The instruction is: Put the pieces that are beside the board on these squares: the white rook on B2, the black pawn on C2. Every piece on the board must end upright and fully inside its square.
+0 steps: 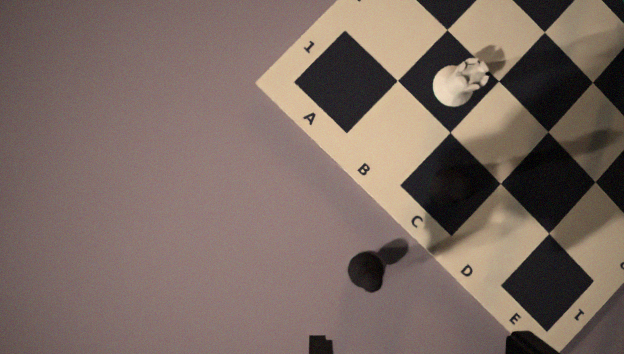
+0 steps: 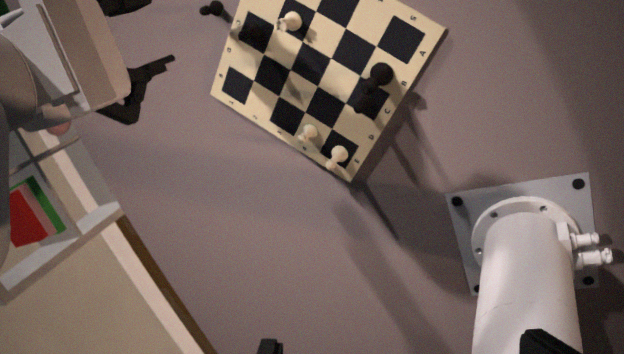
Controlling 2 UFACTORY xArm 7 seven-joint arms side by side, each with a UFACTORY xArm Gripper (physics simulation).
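Places are measured from the left arm's base along level axes (x ahead, y left, z up), in centimetres.
Pixels of known places: left gripper, fingertip midpoint: (image 2: pixel 154 32); left arm's base, origin of the base link: (image 2: pixel 524 241).
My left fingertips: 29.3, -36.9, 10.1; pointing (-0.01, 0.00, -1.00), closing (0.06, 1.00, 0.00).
Observation:
For each thing: its middle in the pictures, then the offset to it from my left fingertips, as dx, dy, dz. "*": a spot on its surface instead.
- white rook, body centre: (image 1: pixel 462 80) (image 2: pixel 286 23) -10.9, +4.5, -7.8
- black pawn, body centre: (image 1: pixel 368 276) (image 2: pixel 209 9) -1.5, -0.6, -8.5
- Light square C2, surface spot: (image 1: pixel 492 125) * -8.7, +6.5, -9.5
- E4, body centre: (image 2: pixel 305 135) -7.7, +17.4, -7.9
- E5, body centre: (image 2: pixel 333 161) -10.4, +21.0, -7.3
- tall black piece, body centre: (image 2: pixel 374 81) -18.6, +13.1, -6.3
The white rook (image 1: pixel 452 87) (image 2: pixel 292 21) stands upright within dark square B2 of the chessboard (image 1: pixel 280 82) (image 2: pixel 435 30). The black pawn (image 1: pixel 366 270) (image 2: pixel 216 7) stands upright beside the board, off its edge near letters C and D. Light square C2 (image 1: pixel 492 125) has no piece on it, with a shadow across part of it. My left gripper (image 1: pixel 420 345) (image 2: pixel 154 32) is open and empty, with its fingers wide apart, near the pawn's side of the board. My right gripper (image 2: pixel 405 345) is open and empty, away from the board.
White pieces stand on E4 (image 2: pixel 310 132) and E5 (image 2: pixel 340 154). A tall black piece (image 2: pixel 381 75) stands on C5. A dark piece shows faintly on C1. A white robot arm base (image 2: pixel 525 250) is at the right and a partitioned box (image 2: pixel 145 295) at the left.

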